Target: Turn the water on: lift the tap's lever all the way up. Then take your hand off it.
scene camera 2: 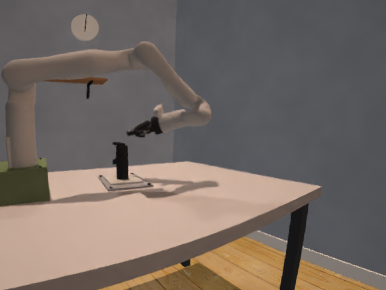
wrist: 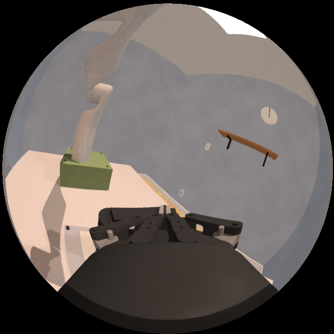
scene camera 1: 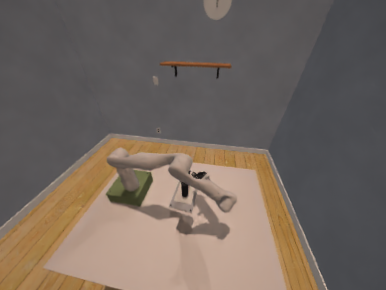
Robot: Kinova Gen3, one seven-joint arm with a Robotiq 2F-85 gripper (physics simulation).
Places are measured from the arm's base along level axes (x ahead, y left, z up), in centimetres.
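Pixels of known places: gripper, fingertip midpoint: [scene camera 2: 127, 133] [scene camera 1: 192, 173]; arm's base, origin of the base link: [scene camera 2: 23, 165] [scene camera 1: 133, 185].
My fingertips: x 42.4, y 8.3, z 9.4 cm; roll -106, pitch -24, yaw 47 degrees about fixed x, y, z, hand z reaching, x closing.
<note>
Ahead of a thing's pixels: the offset from my fingertips to its middle. "spot": to the spot under its first point. Level surfaces: height alone.
The black tap @(spot: dy -7.8, dx -4.0, dz -6.2 cm) [scene camera 1: 185, 189] [scene camera 2: 122, 162] stands upright on a pale base plate @(dy -5.5, dx -4.9, dz -18.8 cm) [scene camera 1: 180, 207] [scene camera 2: 131, 187] [wrist: 72, 242]. Its lever @(dy +0.2, dx -4.0, dz -4.3 cm) [scene camera 2: 118, 144] is a short dark piece at the top, looking roughly level in scene camera 2; its exact angle is hard to tell. In the wrist view the tap's dark top [wrist: 106, 216] shows behind the left finger linkage, with most of the tap hidden by the gripper. My gripper [scene camera 1: 194, 174] [scene camera 2: 130, 133] [wrist: 165, 211] is shut and empty. Its fingertips are a little above and to the right of the tap's top in scene camera 2, apart from it.
The arm's green base block [scene camera 1: 131, 187] [scene camera 2: 25, 182] [wrist: 86, 172] stands on the table @(dz -19.4 cm) [scene camera 1: 240, 250] [scene camera 2: 210, 200] to the left of the tap. The arm reaches over the tap. An orange shelf [scene camera 1: 195, 64] [wrist: 247, 144] hangs on the back wall, far behind.
</note>
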